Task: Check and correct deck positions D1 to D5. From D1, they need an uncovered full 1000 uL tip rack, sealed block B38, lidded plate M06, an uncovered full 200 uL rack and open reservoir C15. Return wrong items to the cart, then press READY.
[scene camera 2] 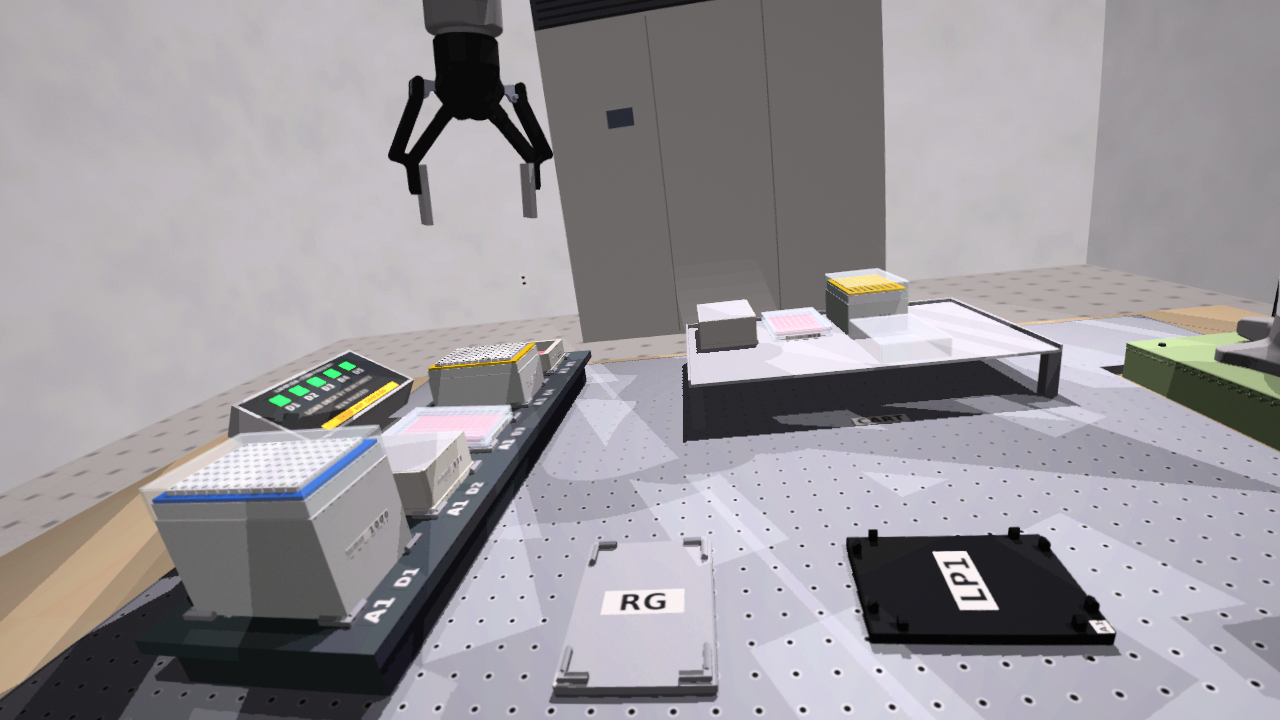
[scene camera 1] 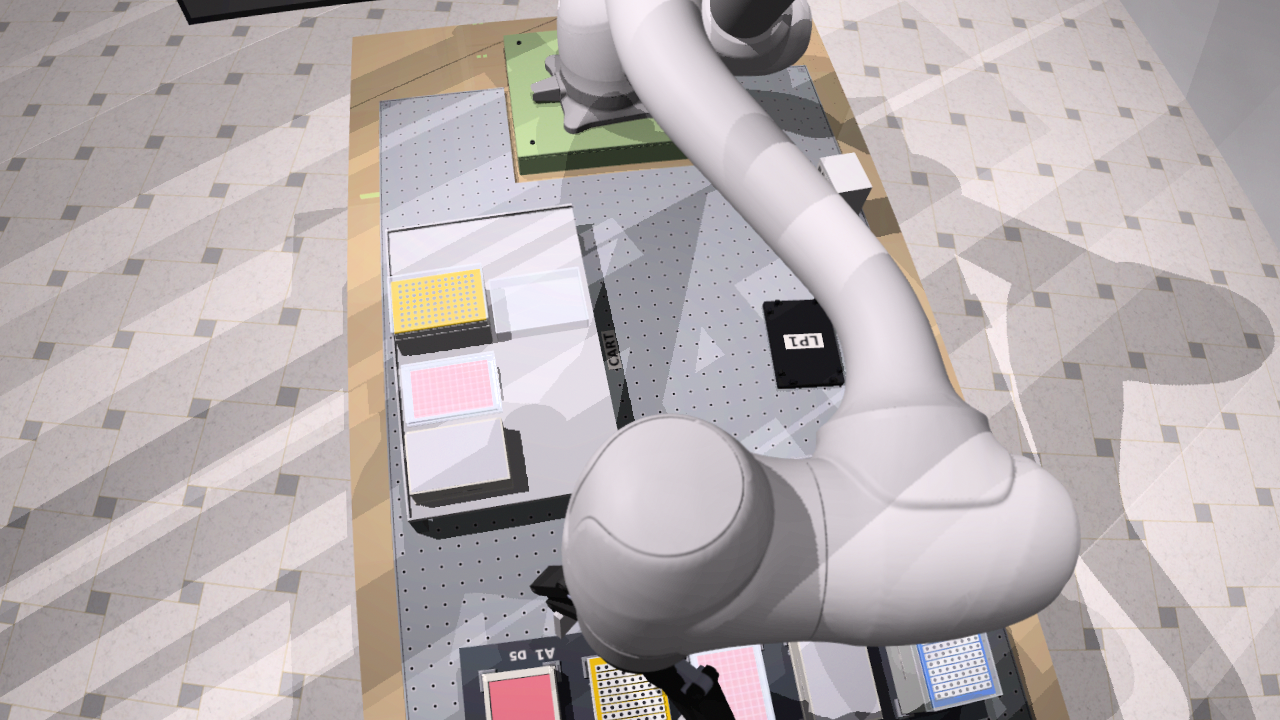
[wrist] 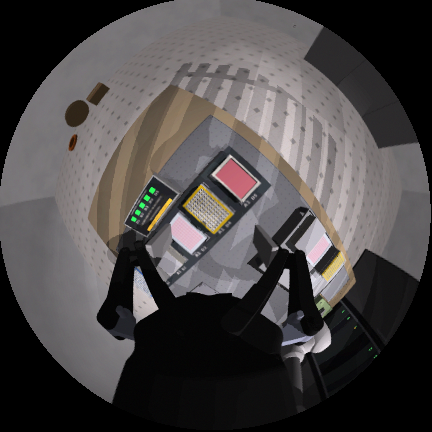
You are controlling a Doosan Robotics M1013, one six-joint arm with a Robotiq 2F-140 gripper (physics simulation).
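Note:
From scene camera 1 you get a red plate [scene camera 1: 536,686], the gripper [scene camera 1: 624,672], a cart [scene camera 1: 557,411], a black LP1 pad [scene camera 1: 804,351] and a green-screen device [scene camera 1: 844,172]. Scene camera 2 has the gripper [scene camera 2: 481,220], which is open and holds nothing, plus the black LP1 pad [scene camera 2: 1012,589] and an RG pad [scene camera 2: 643,622]. And in the wrist view there's the plate [wrist: 230,173] along with the gripper [wrist: 212,233].

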